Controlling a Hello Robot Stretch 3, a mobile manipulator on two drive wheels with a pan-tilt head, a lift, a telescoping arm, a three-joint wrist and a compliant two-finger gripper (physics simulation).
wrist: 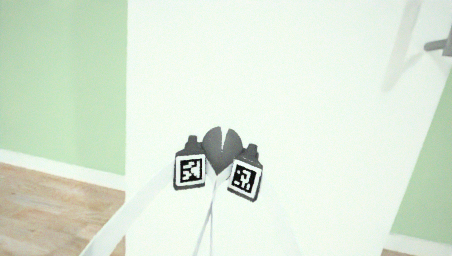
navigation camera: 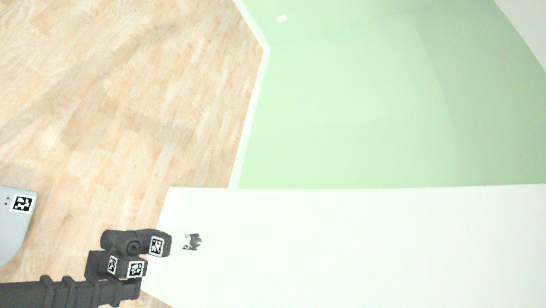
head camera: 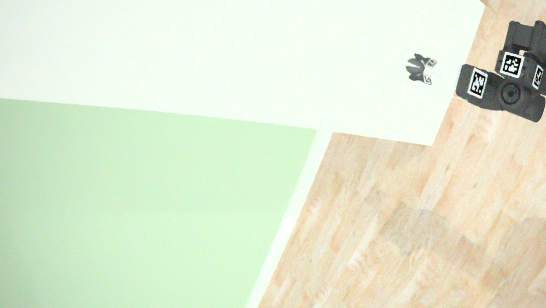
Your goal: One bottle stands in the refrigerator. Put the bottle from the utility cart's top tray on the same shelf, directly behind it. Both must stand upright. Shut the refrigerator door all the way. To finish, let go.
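Places are measured from the robot's base along level axes (x ahead, y left, z up), in metres.
Pixels of known places: gripper, fingertip midpoint: (navigation camera: 200, 241) (head camera: 408, 65).
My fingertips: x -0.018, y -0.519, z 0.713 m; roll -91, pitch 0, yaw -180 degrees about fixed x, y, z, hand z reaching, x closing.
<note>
Behind a point stands the place of what it marks.
The refrigerator's white door (head camera: 210, 60) {x 0.088, y -0.804, z 0.997 m} (navigation camera: 360, 245) {x 0.017, y -0.795, z 1.171 m} (wrist: 310, 100) fills much of each view. Part of its grey handle (wrist: 437, 46) shows at the upper right of the wrist view. My gripper (head camera: 416, 69) {x -0.018, y -0.519, z 0.713 m} (navigation camera: 194, 241) {x -0.018, y -0.519, z 0.713 m} (wrist: 222, 144) {x -0.018, y -0.519, z 0.713 m} is shut with its fingertips together and holds nothing. It is in front of the white door's outer face; whether it touches the door, I cannot tell. How far the door stands from shut cannot be told from these views. The two bottles, the shelf and the utility cart do not show.
A green wall (head camera: 150, 200) {x 0.815, y -1.526, z 0.866 m} (navigation camera: 350, 115) {x 0.953, y -1.543, z 1.046 m} (wrist: 60, 75) with a white skirting stands beside the white door. Wooden floor (head camera: 400, 225) {x 0.594, y -0.854, z 0.001 m} (navigation camera: 125, 100) {x 0.629, y -0.410, z 0.000 m} (wrist: 50, 210) shows near it. A corner of my base (navigation camera: 12, 225) {x -0.080, y -0.123, z 0.160 m} is at the left of the navigation view, and my dark arm (navigation camera: 30, 295) {x -0.088, y -0.090, z 0.824 m} is below it.
</note>
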